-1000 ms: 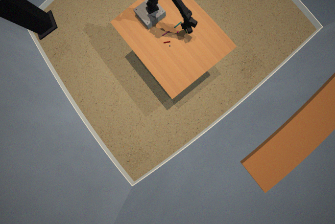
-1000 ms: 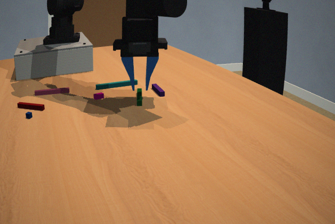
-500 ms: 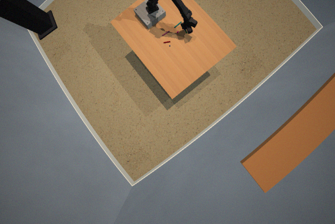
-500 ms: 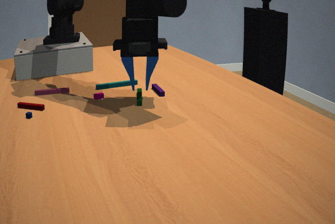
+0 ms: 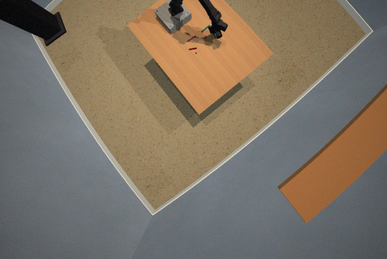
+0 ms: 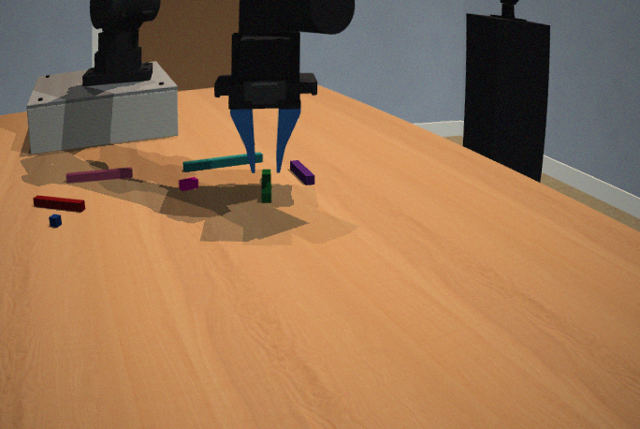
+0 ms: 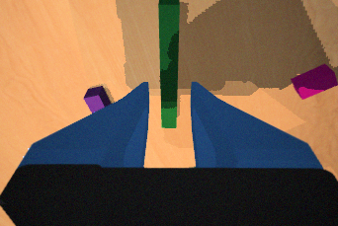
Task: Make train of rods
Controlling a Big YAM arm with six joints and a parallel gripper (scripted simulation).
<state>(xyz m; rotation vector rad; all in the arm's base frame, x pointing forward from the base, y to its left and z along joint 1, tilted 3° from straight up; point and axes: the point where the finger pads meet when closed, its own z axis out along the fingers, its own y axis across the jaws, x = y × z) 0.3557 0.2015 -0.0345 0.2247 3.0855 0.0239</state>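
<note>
My gripper is now 2 cm above the green rod. The rest, counted from my hand: turquoise rod 9 cm behind, 4 cm to the right, 2 cm below; magenta rod 1 cm behind, 8 cm to the right, 2 cm below; purple rod 3 cm behind, 5 cm to the left, 2 cm below.
</note>
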